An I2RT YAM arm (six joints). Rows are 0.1 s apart.
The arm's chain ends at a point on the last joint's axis. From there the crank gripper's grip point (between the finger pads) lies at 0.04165 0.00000 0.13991 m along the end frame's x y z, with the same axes.
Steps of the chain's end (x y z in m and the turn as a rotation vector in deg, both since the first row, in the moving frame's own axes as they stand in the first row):
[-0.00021 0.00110 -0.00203 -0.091 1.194 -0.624]
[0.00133 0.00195 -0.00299 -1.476 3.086 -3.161]
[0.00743 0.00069 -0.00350 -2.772 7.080 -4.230]
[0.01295 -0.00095 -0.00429 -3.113 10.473 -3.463]
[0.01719 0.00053 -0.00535 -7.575 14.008 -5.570]
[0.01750 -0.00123 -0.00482 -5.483 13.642 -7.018]
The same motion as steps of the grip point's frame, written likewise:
[0.00270 0.00085 -0.00293 -0.091 1.194 -0.624]
[0.00883 0.00302 -0.00545 -1.476 3.086 -3.161]
[0.02447 0.00361 -0.00978 -2.772 7.080 -4.230]
[0.03781 0.00312 -0.01432 -3.113 10.473 -3.463]
[0.05037 0.01245 -0.02049 -7.575 14.008 -5.570]
[0.04970 0.00445 -0.01894 -5.483 13.642 -7.018]

